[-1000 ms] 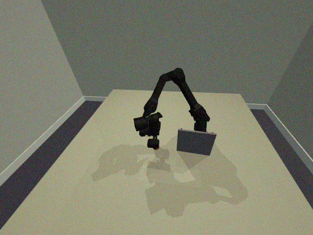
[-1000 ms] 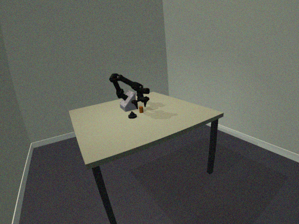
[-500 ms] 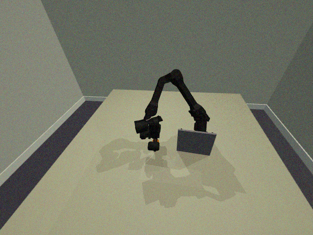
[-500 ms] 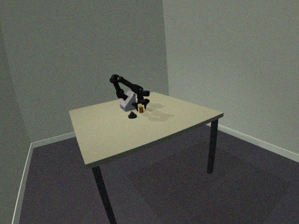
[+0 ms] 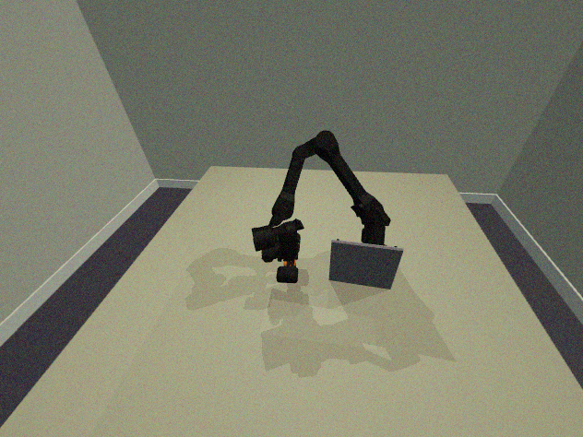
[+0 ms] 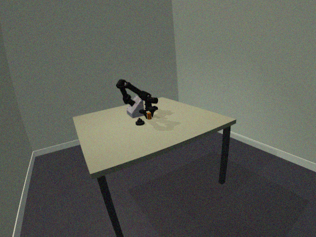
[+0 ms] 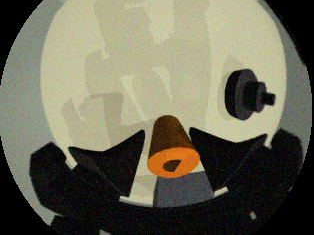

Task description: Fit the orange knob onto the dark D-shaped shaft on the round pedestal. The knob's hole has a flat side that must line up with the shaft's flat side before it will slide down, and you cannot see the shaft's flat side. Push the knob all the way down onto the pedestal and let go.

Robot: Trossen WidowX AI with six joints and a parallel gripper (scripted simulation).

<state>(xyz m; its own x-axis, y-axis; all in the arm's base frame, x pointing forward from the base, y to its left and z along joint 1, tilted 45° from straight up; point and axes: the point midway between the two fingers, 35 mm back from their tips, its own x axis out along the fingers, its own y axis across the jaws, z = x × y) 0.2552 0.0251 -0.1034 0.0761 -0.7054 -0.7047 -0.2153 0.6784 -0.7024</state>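
Now: the round pedestal 12 cm to the right of my gripper tip, 8 cm ahead of it and 2 cm above it. Also, from my gripper tip: orange knob (2 cm above).
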